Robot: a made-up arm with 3 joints. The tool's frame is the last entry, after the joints. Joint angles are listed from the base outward.
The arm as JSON. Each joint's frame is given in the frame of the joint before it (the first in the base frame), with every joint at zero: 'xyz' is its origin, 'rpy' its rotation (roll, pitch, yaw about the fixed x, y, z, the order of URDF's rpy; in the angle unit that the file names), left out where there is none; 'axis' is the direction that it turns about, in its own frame. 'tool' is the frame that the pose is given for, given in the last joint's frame.
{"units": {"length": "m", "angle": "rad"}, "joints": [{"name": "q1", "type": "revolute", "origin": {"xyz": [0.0, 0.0, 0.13], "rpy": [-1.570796, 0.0, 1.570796]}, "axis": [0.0, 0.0, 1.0]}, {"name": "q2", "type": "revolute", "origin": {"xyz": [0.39, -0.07, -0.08], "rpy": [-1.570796, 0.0, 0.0]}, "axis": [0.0, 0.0, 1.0]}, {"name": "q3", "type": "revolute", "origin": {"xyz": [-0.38, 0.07, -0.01], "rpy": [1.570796, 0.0, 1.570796]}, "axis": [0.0, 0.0, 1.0]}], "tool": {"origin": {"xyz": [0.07, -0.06, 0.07], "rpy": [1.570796, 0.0, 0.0]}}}
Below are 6 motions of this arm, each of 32 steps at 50 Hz.
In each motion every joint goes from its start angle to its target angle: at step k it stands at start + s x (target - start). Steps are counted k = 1, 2, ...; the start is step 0. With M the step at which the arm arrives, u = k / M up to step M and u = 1 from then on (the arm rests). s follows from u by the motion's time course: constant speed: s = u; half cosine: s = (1 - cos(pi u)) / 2; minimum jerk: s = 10 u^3 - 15 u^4 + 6 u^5.
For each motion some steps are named. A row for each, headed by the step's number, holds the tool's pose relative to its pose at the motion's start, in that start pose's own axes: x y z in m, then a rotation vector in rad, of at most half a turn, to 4 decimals.
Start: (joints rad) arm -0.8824 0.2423 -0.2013
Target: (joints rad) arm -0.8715 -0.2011 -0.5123
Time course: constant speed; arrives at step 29
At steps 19, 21, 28, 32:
19: 0.0685 0.0458 -0.0045 0.0801 -0.2030 0.2799
21: 0.0748 0.0515 -0.0050 0.0918 -0.2239 0.3085
28: 0.0955 0.0722 -0.0069 0.1379 -0.2960 0.4071
32: 0.0983 0.0753 -0.0071 0.1452 -0.3061 0.4210

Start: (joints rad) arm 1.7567 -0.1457 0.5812
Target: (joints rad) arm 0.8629 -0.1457 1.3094
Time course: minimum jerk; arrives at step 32
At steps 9, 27, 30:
9: -0.0026 -0.0109 0.0023 0.0993 0.0832 0.0727
27: -0.0231 -0.0588 -0.0066 0.5162 0.5364 0.6986
30: -0.0241 -0.0600 -0.0072 0.5239 0.5490 0.7242

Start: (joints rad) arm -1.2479 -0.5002 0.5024
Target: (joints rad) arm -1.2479 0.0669 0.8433
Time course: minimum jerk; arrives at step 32
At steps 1, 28, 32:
1: 0.0000 0.0000 0.0000 0.0001 0.0001 -0.0001
28: -0.1495 -0.0385 -0.1172 0.3482 0.3266 -0.4393
32: -0.1521 -0.0382 -0.1192 0.3551 0.3317 -0.4456

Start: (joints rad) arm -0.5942 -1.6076 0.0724
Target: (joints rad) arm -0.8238 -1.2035 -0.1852
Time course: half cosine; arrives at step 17
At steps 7, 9, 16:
7: -0.0690 -0.0165 0.0424 0.0068 -0.1768 -0.1467
9: -0.1059 -0.0214 0.0596 0.0097 -0.2654 -0.2209
16: -0.1988 -0.0237 0.0890 0.0153 -0.4781 -0.4034

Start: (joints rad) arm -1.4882 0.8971 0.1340
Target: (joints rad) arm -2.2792 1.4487 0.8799
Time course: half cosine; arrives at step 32
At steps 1, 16, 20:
1: -0.0001 -0.0004 0.0000 0.0014 0.0033 -0.0012
16: -0.0412 -0.0615 0.0023 0.2826 0.7104 -0.1977
20: -0.0630 -0.0790 0.0102 0.3905 0.9937 -0.2541

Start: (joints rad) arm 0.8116 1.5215 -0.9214
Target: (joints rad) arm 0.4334 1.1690 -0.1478
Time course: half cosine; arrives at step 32
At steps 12, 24, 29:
12: 0.0681 0.0102 -0.0445 0.0869 0.3547 0.0672
24: 0.1458 0.0473 -0.1431 0.2276 0.9726 0.2195
29: 0.1555 0.0588 -0.1664 0.2581 1.1116 0.2617

